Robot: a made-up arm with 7 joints.
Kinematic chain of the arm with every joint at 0, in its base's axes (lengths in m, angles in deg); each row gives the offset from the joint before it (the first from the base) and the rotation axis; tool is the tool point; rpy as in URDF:
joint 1: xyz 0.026 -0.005 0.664 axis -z
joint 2: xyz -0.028 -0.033 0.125 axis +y
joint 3: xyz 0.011 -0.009 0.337 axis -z
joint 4: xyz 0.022 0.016 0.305 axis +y
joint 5: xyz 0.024 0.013 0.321 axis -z
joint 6: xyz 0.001 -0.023 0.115 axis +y
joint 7: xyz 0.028 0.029 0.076 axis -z
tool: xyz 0.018 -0.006 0.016 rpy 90 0 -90
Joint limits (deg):
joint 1: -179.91..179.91
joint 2: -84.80..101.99
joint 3: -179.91..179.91
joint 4: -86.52..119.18
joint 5: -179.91..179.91
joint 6: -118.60..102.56
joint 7: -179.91..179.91
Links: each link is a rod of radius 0.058 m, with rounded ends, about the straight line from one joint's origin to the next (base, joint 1, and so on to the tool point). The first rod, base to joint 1, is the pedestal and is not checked.
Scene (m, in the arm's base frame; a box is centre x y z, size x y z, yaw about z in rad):
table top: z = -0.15
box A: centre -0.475 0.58 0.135 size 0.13 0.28 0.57 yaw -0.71
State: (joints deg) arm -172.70 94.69 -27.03 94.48 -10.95 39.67 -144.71
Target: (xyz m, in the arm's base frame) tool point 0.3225 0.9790 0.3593
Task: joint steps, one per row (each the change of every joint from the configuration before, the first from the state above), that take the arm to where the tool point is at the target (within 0.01 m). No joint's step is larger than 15 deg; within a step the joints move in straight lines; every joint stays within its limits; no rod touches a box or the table.
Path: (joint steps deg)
1: 8.33 0.36 14.26 1.05 1.03 9.69 5.25
2: 8.33 0.35 14.25 1.04 1.03 9.69 5.25
3: 8.34 0.36 14.26 1.05 1.03 9.69 5.25
4: 8.33 0.36 14.25 1.05 1.03 9.70 5.26
5: 10.85 0.18 -3.90 -12.59 -0.57 -11.12 -4.15
6: 10.85 0.19 -3.91 -12.59 -0.56 -11.12 -4.15
7: 10.85 0.18 -3.90 -12.58 -0.56 -11.12 -4.15
8: 10.84 0.18 -3.91 -12.59 -0.56 -11.11 -4.15
9: 10.85 0.19 -3.90 -12.59 -0.57 -11.12 -4.15
10: 10.85 0.18 -3.90 -12.58 -0.56 -11.12 -4.14

